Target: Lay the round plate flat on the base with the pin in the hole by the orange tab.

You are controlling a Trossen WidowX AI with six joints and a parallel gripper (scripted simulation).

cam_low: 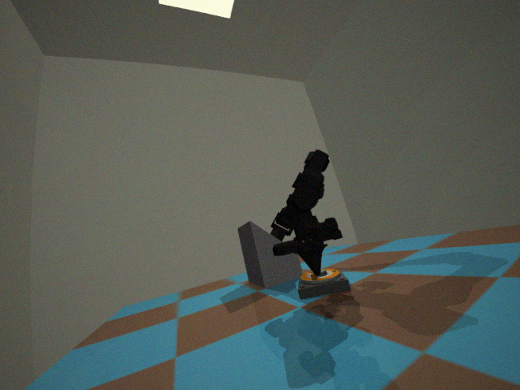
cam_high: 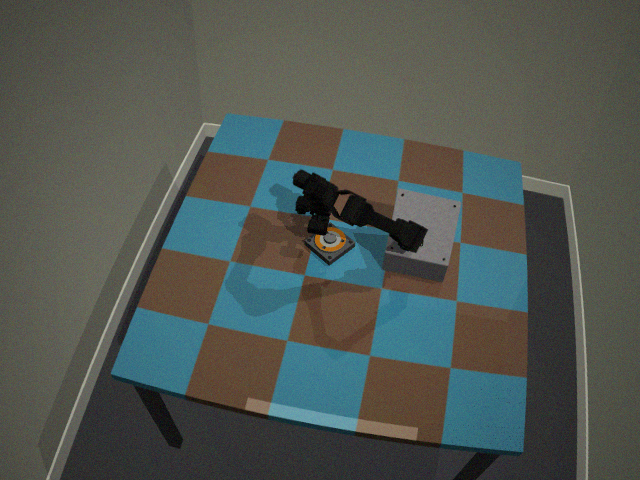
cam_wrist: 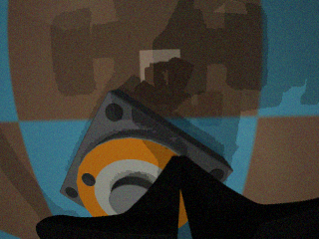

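Now: the round plate 30 mm behind my gripper tip, 20 mm to the left of it and 10 mm below it. From my gripper tip the other things lie so: square base (40 mm behind, 40 mm to the left, 20 mm below).
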